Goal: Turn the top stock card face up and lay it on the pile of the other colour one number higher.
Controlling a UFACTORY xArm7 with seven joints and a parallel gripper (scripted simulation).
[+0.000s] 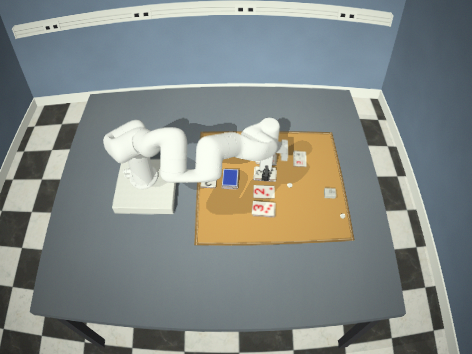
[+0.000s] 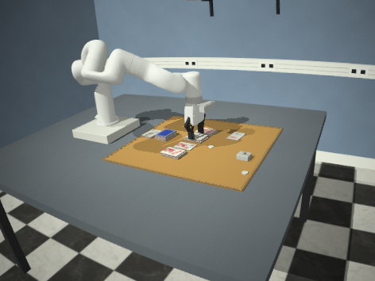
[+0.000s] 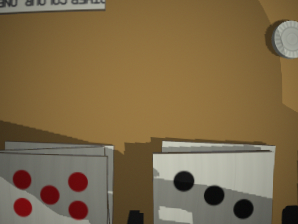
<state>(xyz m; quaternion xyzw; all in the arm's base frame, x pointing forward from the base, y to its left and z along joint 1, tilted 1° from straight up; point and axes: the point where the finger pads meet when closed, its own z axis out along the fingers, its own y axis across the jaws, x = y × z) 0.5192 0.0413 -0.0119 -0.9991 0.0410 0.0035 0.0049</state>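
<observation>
The orange mat is 4 cm to the right of my hand, 4 cm below it and 3 cm ahead of it. The rest, counted from my hand: grey block (27 cm ahead, 11 cm to the right, 1 cm below).
</observation>
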